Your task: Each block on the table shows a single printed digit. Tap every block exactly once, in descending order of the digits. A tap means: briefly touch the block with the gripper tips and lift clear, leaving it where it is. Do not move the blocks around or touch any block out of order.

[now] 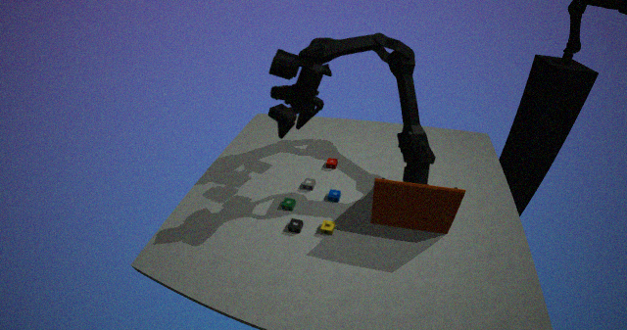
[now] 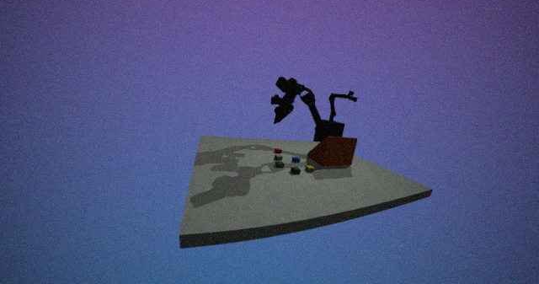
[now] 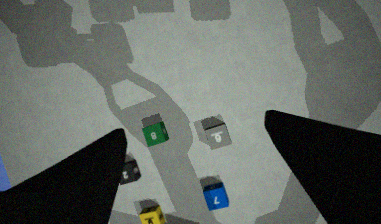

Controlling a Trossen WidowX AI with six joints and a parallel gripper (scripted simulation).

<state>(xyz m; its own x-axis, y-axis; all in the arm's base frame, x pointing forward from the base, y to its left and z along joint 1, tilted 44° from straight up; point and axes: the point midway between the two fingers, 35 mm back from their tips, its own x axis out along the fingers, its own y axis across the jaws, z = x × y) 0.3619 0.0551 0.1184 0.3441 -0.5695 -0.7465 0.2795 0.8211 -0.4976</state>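
Now: gripper tip 140 mm past the yellow block, 170 mm to the right of it and 180 mm above it. The rest, counted from my gripper tip: grey block: 40 mm behind, 10 mm to the left, 180 mm below; then green block: 100 mm to the left, 180 mm below; then red block: 90 mm behind, 100 mm to the right, 180 mm below.
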